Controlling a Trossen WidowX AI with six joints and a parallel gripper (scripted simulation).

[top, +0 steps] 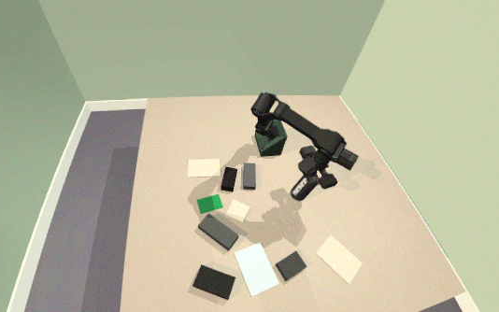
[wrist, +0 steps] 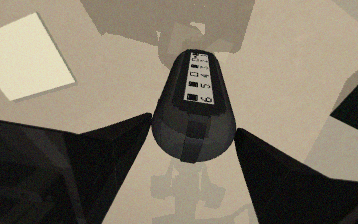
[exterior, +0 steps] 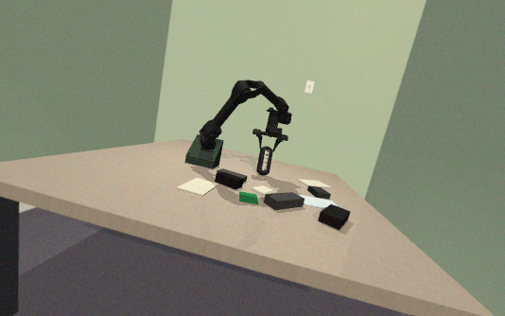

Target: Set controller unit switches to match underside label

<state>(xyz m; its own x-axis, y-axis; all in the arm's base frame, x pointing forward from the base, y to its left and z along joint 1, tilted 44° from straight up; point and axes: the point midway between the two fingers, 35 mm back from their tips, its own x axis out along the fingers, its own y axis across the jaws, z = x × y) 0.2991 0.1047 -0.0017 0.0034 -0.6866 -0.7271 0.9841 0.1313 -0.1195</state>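
My gripper tip is now 300 mm to the left of the cream tile, 130 mm above it and 40 mm short of it. Round my gripper tip: grey module: 220 mm to the right, 120 mm below, 120 mm behind; cream card: 300 mm ahead, 130 mm below, 60 mm to the left; black block: 310 mm to the right, 120 mm below, 110 mm behind.
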